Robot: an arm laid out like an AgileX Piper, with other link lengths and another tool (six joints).
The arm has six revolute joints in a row. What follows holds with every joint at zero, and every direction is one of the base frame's.
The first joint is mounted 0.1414 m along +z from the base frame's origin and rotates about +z.
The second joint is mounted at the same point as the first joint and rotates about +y.
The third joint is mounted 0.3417 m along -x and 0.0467 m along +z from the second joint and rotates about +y.
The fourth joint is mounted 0.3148 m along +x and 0.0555 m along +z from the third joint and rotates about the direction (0.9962, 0, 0.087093).
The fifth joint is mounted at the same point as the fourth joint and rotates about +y.
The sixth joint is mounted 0.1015 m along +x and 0.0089 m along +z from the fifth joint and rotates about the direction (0.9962, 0, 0.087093).
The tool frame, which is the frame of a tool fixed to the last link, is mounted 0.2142 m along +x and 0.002 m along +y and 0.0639 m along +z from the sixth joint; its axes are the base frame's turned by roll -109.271, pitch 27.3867 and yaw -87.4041 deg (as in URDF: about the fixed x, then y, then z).
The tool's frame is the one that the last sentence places.
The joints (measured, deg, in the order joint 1, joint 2, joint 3, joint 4, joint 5, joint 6), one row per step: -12.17 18.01 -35.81 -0.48 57.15 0.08; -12.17 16.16 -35.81 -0.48 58.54 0.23; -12.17 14.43 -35.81 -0.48 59.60 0.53; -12.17 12.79 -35.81 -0.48 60.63 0.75; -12.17 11.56 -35.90 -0.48 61.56 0.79; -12.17 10.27 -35.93 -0.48 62.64 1.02; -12.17 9.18 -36.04 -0.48 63.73 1.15; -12.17 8.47 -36.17 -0.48 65.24 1.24; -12.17 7.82 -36.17 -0.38 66.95 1.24; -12.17 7.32 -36.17 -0.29 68.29 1.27; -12.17 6.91 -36.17 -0.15 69.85 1.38; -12.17 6.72 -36.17 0.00 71.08 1.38; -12.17 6.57 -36.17 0.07 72.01 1.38; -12.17 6.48 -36.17 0.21 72.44 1.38; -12.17 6.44 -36.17 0.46 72.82 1.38; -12.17 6.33 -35.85 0.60 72.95 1.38; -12.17 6.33 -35.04 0.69 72.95 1.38; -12.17 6.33 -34.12 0.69 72.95 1.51
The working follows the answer.
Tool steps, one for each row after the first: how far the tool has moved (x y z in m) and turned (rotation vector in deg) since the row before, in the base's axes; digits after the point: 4 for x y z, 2 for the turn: -0.0083 0.0016 0.0013 0.03 -0.48 -0.09; -0.0072 0.0013 0.0022 0.11 -0.71 -0.17; -0.0069 0.0013 0.0017 0.06 -0.64 -0.13; -0.0056 0.0011 0.0012 -0.05 -0.39 -0.03; -0.0061 0.0011 -0.0001 0.14 -0.28 -0.13; -0.0056 0.0011 -0.0003 0.09 -0.13 -0.08; -0.0055 0.0011 -0.0038 0.22 0.64 -0.06; -0.0056 0.0017 -0.0063 0.31 1.02 0.04; -0.0044 0.0014 -0.0050 0.28 0.80 0.03; -0.0048 0.0016 -0.0064 0.45 1.08 0.01; -0.0035 0.0015 -0.0055 0.34 0.99 0.08; -0.0028 0.0010 -0.0041 0.22 0.75 0.04; -0.0012 0.0010 -0.0018 0.18 0.31 0.08; -0.0009 0.0015 -0.0017 0.27 0.29 0.14; -0.0002 0.0008 -0.0032 0.18 0.31 0.08; 0.0006 0.0003 -0.0074 0.24 0.78 0.05; 0.0004 -0.0002 -0.0085 0.29 0.88 -0.08
Tool pose at each row, in the base's axes (x y z in m, rotation vector in deg; rounded; the steps above come from the unrounded poses): 0.2566 -0.0555 0.2967 -68.63 129.63 -16.42; 0.2483 -0.0538 0.2979 -68.32 129.28 -16.68; 0.2410 -0.0525 0.3001 -67.79 128.77 -17.00; 0.2341 -0.0513 0.3018 -67.37 128.30 -17.32; 0.2286 -0.0501 0.3030 -67.20 127.99 -17.59; 0.2225 -0.0490 0.3029 -66.88 127.82 -17.62; 0.2169 -0.0480 0.3026 -66.70 127.74 -17.62; 0.2114 -0.0469 0.2988 -66.77 128.31 -17.05; 0.2058 -0.0452 0.2924 -67.05 129.13 -16.14; 0.2013 -0.0439 0.2875 -67.25 129.77 -15.39; 0.1966 -0.0422 0.2811 -67.44 130.64 -14.29; 0.1931 -0.0407 0.2756 -67.74 131.40 -13.33; 0.1903 -0.0397 0.2715 -67.95 131.99 -12.65; 0.1891 -0.0387 0.2697 -68.06 132.18 -12.23; 0.1882 -0.0372 0.2680 -68.20 132.29 -11.70; 0.1880 -0.0365 0.2648 -68.31 132.48 -11.29; 0.1886 -0.0361 0.2573 -68.53 133.07 -10.55; 0.1890 -0.0363 0.2489 -68.60 133.83 -9.74

